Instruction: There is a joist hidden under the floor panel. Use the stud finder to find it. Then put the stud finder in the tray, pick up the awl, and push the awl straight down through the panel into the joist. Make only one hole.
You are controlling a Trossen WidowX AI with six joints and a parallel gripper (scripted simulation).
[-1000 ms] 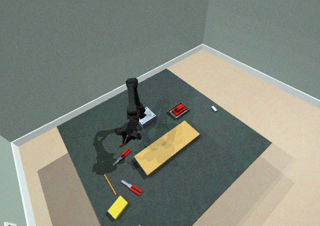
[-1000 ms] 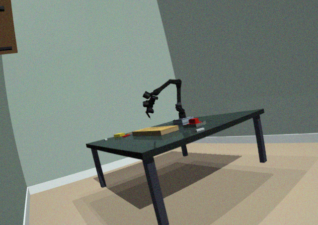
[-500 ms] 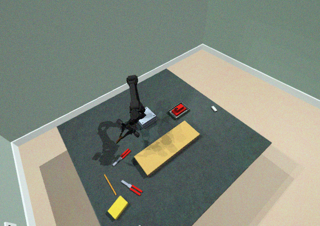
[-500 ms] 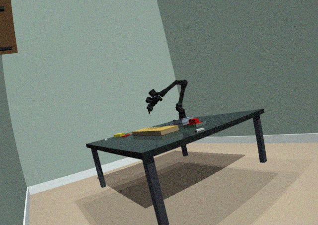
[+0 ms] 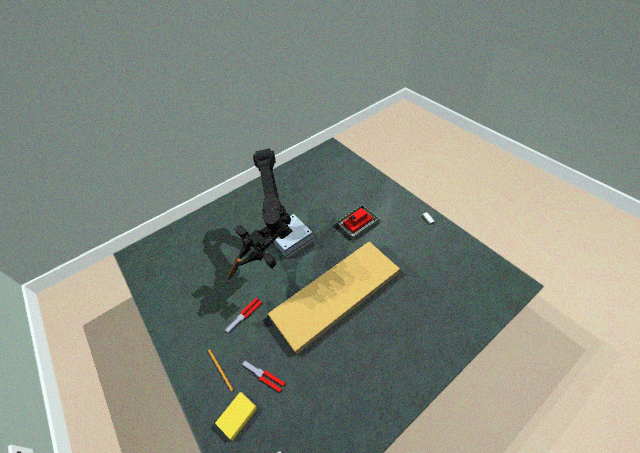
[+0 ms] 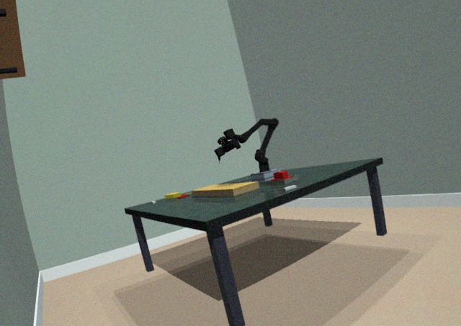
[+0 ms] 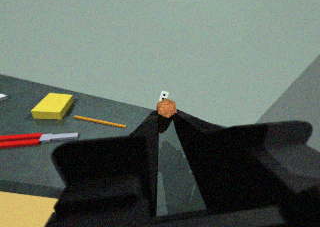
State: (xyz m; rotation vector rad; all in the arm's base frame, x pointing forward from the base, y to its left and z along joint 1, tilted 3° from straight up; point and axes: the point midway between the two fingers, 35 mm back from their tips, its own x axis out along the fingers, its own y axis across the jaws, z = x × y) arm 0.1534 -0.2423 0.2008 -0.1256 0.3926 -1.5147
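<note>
Right now my gripper tip is 10 mm past the brown-handled awl, 30 mm to the left of it and 40 mm above it. The rest, counted from my gripper tip: indicator window (20 mm ahead, 550 mm to the left, 200 mm below); orange pencil (150 mm ahead, 240 mm to the right, 260 mm below); yellow block (310 mm ahead, 270 mm to the right, 240 mm below).
</note>
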